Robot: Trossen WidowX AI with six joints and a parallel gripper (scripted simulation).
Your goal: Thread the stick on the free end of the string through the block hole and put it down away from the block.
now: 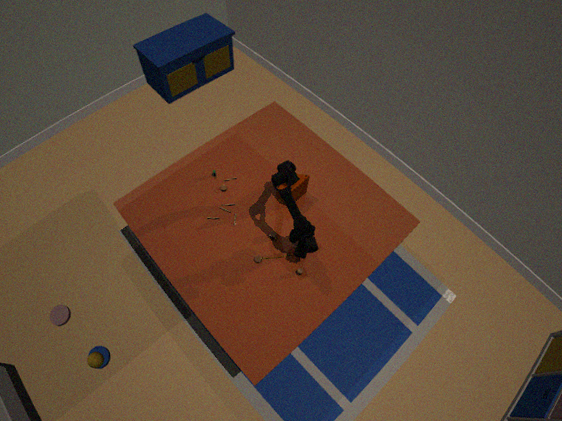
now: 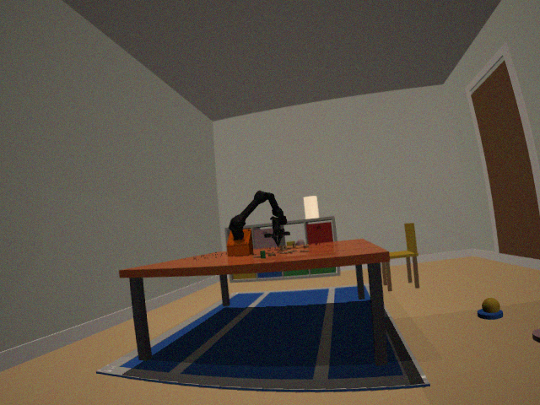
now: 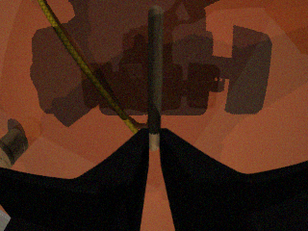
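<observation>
Now: the wooden block 70 mm ahead of my gripper tip, 170 mm to the right of it and 10 mm below it. Also, from my gripper tip: green object 40 mm ahead, 700 mm to the right; then thin wooden stick 10 mm ahead, 10 mm to the right.
</observation>
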